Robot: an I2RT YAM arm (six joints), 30 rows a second.
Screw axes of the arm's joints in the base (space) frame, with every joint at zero. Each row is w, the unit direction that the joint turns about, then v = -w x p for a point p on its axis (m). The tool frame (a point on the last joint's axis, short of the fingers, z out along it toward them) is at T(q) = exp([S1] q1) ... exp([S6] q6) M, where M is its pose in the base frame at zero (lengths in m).
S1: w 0 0 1 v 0.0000 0.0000 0.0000
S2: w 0 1 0 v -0.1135 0.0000 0.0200
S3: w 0 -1 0 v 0.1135 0.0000 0.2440
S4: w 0 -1 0 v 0.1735 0.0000 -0.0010
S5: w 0 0 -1 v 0.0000 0.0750 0.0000
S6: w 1 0 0 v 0.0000 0.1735 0.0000
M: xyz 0.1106 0.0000 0.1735 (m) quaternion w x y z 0.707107 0 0.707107 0
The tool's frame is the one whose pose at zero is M.
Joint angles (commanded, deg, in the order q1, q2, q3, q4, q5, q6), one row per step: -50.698, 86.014, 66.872, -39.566, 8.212, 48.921; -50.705, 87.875, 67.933, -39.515, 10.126, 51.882; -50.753, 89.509, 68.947, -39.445, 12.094, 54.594; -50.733, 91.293, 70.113, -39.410, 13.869, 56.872; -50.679, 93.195, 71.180, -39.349, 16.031, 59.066; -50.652, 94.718, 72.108, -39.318, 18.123, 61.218
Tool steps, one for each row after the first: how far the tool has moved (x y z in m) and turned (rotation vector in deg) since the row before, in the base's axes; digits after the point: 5 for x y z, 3 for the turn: 0.00342, -0.00610, -0.00362, 0.126, 0.283, -3.498; 0.00278, -0.00572, -0.00286, -0.206, 0.294, -3.338; 0.00356, -0.00588, -0.00309, -0.224, 0.387, -2.788; 0.00355, -0.00590, -0.00439, -0.385, 0.799, -2.848; 0.00265, -0.00494, -0.00324, -0.600, 0.625, -2.777
